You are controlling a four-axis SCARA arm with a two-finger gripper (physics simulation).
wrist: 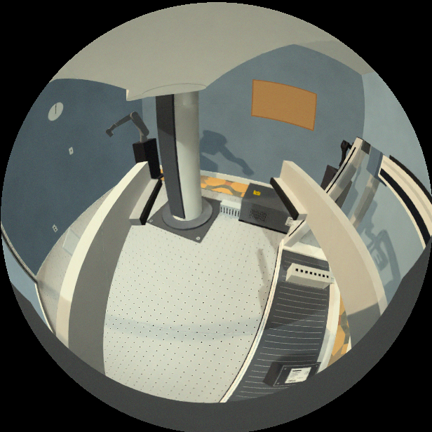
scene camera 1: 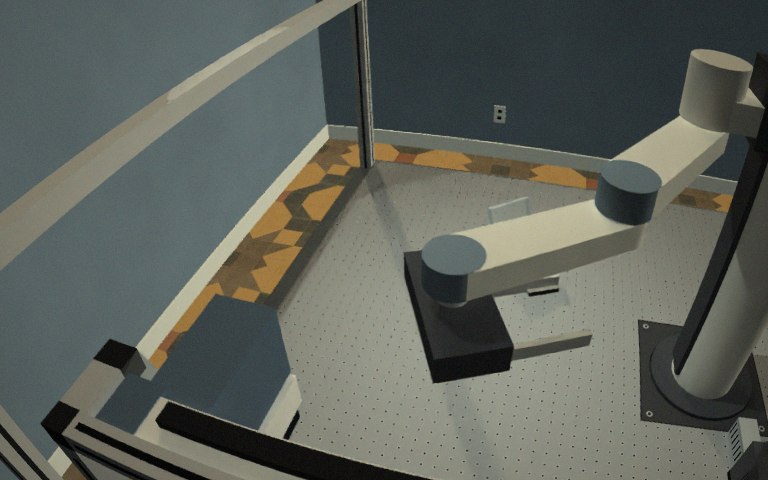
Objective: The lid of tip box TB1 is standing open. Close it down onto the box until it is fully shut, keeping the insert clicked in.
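Places are measured from the arm's base along level axes (x ahead, y left, z up), in metres.
Where they show: gripper, between the fingertips: (scene camera 1: 572, 307); arm's base, origin of its link: (scene camera 1: 698, 378).
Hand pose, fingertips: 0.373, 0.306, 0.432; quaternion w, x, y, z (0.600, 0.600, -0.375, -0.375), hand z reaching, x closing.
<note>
Each offset is from my fingertips to the top centre of the thing, as dx, dy, dz. "spot": to the spot under its first point.
The tip box's clear lid @(spot: +0.139, -0.654, -0.299) (scene camera 1: 509, 210) (wrist: 70, 242) stands upright beyond the arm in the scene view; in the wrist view part of it shows at the far left, beside the left finger. The body of tip box TB1 is hidden behind the arm and hand in the scene view and behind the left finger in the wrist view. My gripper (scene camera 1: 573, 308) (wrist: 216, 168) is open, its two long pale fingers wide apart with no object between the dark pads. It hangs above the perforated table, on the near side of the lid.
The arm's column (scene camera 1: 722, 345) (wrist: 187, 165) stands on a dark base plate. A dark box with a yellow label (wrist: 265, 207) stands beside it. A dark ribbed surface (wrist: 292, 320) holds a pale block with holes (wrist: 310, 275). A blue-topped machine @(spot: +0.347, +0.234, +0.069) (scene camera 1: 226, 350) stands at the lower left.
</note>
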